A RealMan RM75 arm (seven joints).
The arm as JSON. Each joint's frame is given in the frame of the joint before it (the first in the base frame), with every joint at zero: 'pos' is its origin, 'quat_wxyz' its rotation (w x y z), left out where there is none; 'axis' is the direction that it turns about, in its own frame. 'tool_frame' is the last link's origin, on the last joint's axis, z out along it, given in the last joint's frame.
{
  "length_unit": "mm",
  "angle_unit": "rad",
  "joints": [
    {
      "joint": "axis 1",
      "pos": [
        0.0,
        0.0,
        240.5
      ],
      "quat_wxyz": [
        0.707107,
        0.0,
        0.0,
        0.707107
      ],
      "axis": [
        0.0,
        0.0,
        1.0
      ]
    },
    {
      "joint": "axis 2",
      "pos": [
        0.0,
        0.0,
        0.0
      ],
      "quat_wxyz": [
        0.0,
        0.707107,
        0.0,
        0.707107
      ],
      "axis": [
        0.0,
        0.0,
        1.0
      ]
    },
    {
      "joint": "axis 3",
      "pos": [
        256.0,
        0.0,
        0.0
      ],
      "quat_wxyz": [
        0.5,
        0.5,
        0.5,
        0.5
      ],
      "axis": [
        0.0,
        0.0,
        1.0
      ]
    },
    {
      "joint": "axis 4",
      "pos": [
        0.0,
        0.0,
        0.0
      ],
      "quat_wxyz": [
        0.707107,
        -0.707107,
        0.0,
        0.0
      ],
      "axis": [
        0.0,
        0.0,
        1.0
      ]
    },
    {
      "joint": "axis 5",
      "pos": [
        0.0,
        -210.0,
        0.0
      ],
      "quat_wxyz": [
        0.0,
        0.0,
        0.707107,
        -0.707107
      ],
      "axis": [
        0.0,
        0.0,
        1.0
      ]
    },
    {
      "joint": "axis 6",
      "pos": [
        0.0,
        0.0,
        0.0
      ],
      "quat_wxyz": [
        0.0,
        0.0,
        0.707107,
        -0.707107
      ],
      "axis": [
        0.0,
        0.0,
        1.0
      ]
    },
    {
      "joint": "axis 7",
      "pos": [
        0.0,
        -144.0,
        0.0
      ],
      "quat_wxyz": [
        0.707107,
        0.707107,
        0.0,
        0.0
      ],
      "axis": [
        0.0,
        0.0,
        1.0
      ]
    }
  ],
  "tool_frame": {
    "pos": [
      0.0,
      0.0,
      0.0
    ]
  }
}
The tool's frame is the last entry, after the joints.
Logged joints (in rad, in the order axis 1, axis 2, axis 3, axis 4, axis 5, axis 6, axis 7), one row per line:
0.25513, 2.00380, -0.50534, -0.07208, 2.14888, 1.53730, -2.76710
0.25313, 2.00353, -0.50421, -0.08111, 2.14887, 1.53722, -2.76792
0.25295, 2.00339, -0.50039, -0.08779, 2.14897, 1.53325, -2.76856
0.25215, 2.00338, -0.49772, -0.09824, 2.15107, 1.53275, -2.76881
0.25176, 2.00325, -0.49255, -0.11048, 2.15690, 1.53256, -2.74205
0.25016, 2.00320, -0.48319, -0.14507, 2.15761, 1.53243, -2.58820
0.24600, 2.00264, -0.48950, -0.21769, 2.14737, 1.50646, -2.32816
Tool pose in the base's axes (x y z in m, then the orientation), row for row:
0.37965, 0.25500, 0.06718, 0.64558, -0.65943, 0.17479, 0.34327
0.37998, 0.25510, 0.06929, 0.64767, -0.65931, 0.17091, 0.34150
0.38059, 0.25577, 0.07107, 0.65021, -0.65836, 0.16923, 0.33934
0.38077, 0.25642, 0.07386, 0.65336, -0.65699, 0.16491, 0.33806
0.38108, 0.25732, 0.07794, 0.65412, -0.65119, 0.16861, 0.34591
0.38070, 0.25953, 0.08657, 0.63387, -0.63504, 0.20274, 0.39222
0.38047, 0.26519, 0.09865, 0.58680, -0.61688, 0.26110, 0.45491
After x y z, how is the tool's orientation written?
As a quaternion, w x y z.
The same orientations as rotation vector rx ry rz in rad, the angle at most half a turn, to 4 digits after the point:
-1.5007, 0.3978, 0.7812
-1.4992, 0.3886, 0.7765
-1.4955, 0.3844, 0.7708
-1.4906, 0.3741, 0.7670
-1.4769, 0.3824, 0.7846
-1.4520, 0.4636, 0.8968
-1.4379, 0.6086, 1.0603

